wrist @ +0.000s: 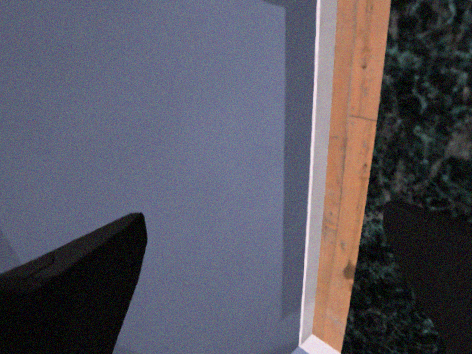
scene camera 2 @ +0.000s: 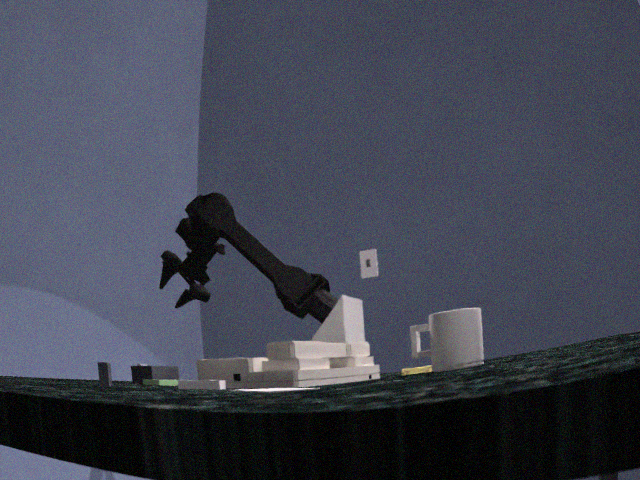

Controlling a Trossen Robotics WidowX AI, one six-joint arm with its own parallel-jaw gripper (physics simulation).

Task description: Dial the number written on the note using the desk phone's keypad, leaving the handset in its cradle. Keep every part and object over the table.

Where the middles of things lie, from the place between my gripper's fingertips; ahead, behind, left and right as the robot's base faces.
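The handset (scene camera 2: 286, 350) is a long way ahead of my hand, well to the left of it and a good bit below it. As for the desk phone (scene camera 2: 239, 373), my hand is 53 cm short of it, 22 cm above it and 62 cm to the right of it.
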